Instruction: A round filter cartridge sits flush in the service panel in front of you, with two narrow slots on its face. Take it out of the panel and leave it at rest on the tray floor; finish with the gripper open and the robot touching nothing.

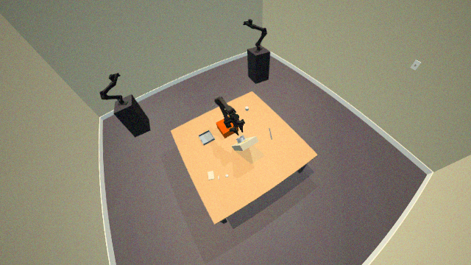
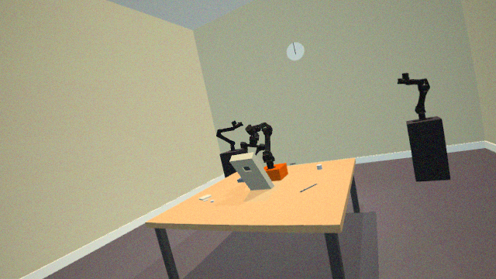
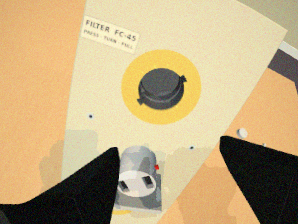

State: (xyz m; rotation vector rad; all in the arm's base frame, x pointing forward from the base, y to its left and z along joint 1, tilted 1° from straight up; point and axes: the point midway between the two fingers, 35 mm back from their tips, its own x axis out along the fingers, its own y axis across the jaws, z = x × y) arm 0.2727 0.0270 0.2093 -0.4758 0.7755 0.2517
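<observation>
Now: the round filter cartridge 110 mm below my gripper tip and 10 mm behind it. From my gripper tip the other things lie so: pin: 370 mm to the right, 280 mm below, 200 mm ahead; blue-grey tray: 330 mm behind, 310 mm to the right, 270 mm below; grey service panel: 130 mm below, 40 mm ahead, 10 mm to the left.
</observation>
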